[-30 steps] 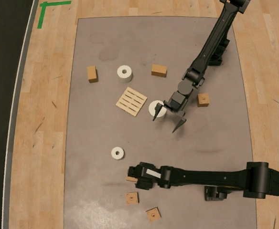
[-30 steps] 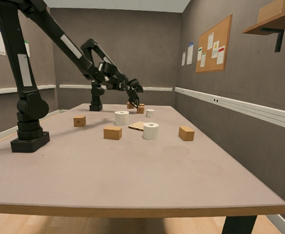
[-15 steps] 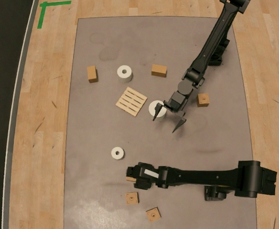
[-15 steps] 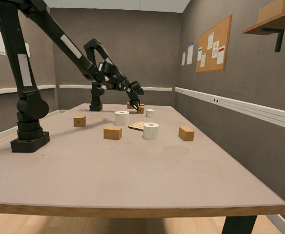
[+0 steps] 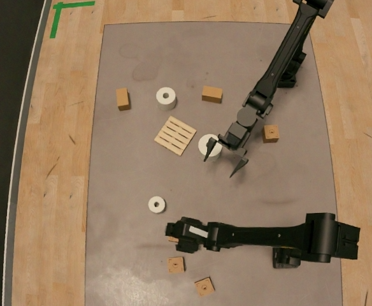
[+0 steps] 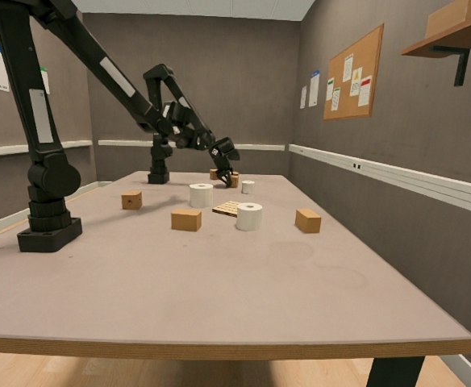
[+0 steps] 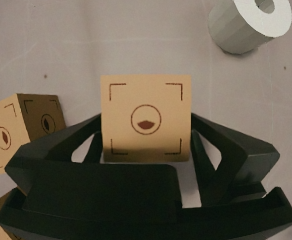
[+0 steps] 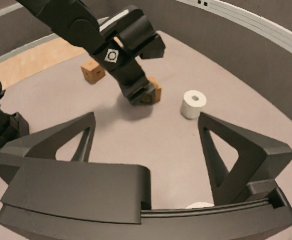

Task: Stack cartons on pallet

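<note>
My left hand is 5 cm short of the wooden pallet, 38 cm to the left of it and 1 cm above it.
</note>
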